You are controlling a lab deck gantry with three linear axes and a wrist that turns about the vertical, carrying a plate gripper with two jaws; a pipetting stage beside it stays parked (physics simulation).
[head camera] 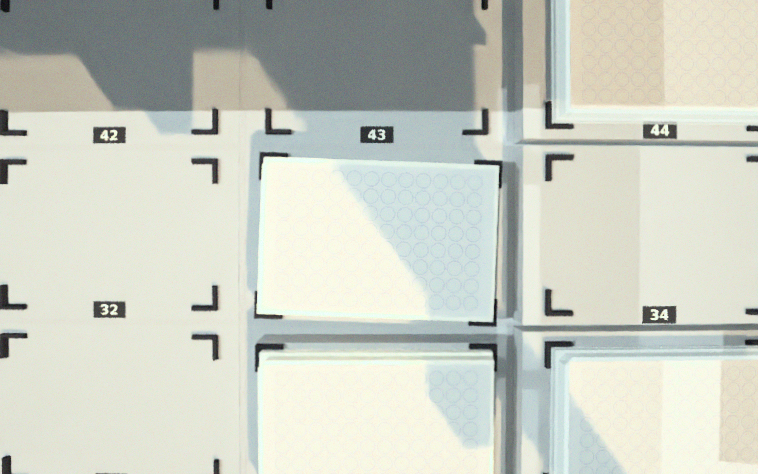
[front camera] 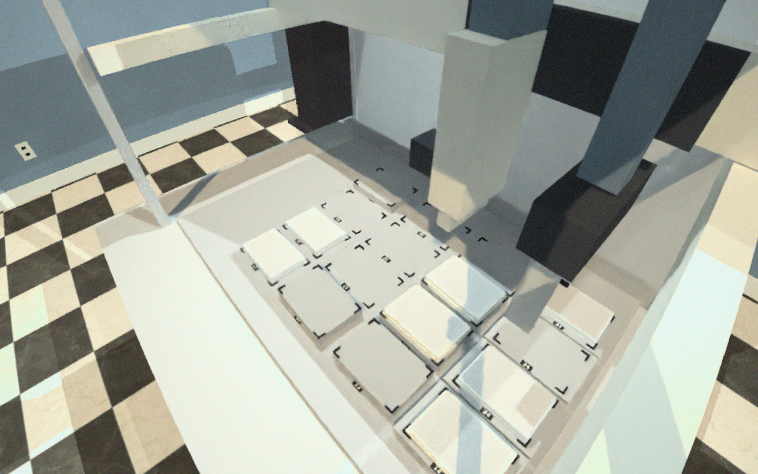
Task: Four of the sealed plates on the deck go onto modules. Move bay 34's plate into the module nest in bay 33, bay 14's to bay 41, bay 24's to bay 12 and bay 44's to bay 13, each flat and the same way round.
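Places are measured from the robot's base along level axes (x left, y back, z up), in metres.
Where they show: gripper, fingertip midpoint: point(front camera: 538, 300); robot's base, origin of the base link: point(front camera: 242, 249).
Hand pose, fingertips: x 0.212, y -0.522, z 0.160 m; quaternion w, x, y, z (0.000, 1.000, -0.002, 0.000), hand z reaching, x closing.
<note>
Things, the pixels of their top centre, and the offset from my fingertips. "spot": a spot on its surface instead.
- sealed plate, middle of its top: point(head camera: 377, 239) point(front camera: 465, 284) dx +0.042, dy +0.130, dz -0.127 m
- Bay 34, surface spot: point(head camera: 693, 234) point(front camera: 551, 355) spot: dx +0.045, dy -0.054, dz -0.145 m
- bay 44, surface spot: point(head camera: 659, 55) spot: dx +0.142, dy -0.023, dz -0.131 m
- bay 24, surface spot: point(head camera: 659, 413) point(front camera: 505, 379) spot: dx -0.052, dy -0.024, dz -0.131 m
- bay 14, surface spot: point(front camera: 461, 433) spot: dx -0.162, dy -0.027, dz -0.131 m
- bay 41, surface spot: point(front camera: 385, 184) spot: dx +0.156, dy +0.465, dz -0.141 m
- bay 12, surface spot: point(front camera: 318, 299) spot: dx -0.170, dy +0.293, dz -0.141 m
- bay 13, middle of its top: point(front camera: 382, 361) dx -0.167, dy +0.128, dz -0.138 m
- bay 23, surface spot: point(head camera: 374, 413) point(front camera: 431, 313) spot: dx -0.049, dy +0.131, dz -0.127 m
- bay 11, surface spot: point(front camera: 273, 254) spot: dx -0.173, dy +0.450, dz -0.145 m
- bay 21, surface spot: point(front camera: 315, 229) spot: dx -0.066, dy +0.453, dz -0.146 m
A sealed plate point(front camera: 466, 287) point(head camera: 377, 240) lies flat in bay 33, within its slightly turned corner marks. Bay 34 point(front camera: 550, 357) point(head camera: 693, 234) is bare. Sealed plates lie in bay 44 point(front camera: 584, 315) point(head camera: 659, 55), bay 24 point(front camera: 505, 391) point(head camera: 659, 413) and bay 14 point(front camera: 461, 433). The module nests in bay 41 point(front camera: 385, 184), bay 12 point(front camera: 318, 299) and bay 13 point(front camera: 382, 366) hold no plate. My gripper point(front camera: 543, 305) is open and empty. It hangs near bay 44, its near jaw hiding that plate's left end; its exact height is unclear. The gripper does not show in the head view.
Other sealed plates lie in bay 23 point(front camera: 427, 321) point(head camera: 374, 413), bay 11 point(front camera: 273, 254) and bay 21 point(front camera: 315, 229). The parked pipetting stage point(front camera: 475, 122) hangs to the left of the gripper. A small dark block point(front camera: 423, 150) stands behind the deck.
</note>
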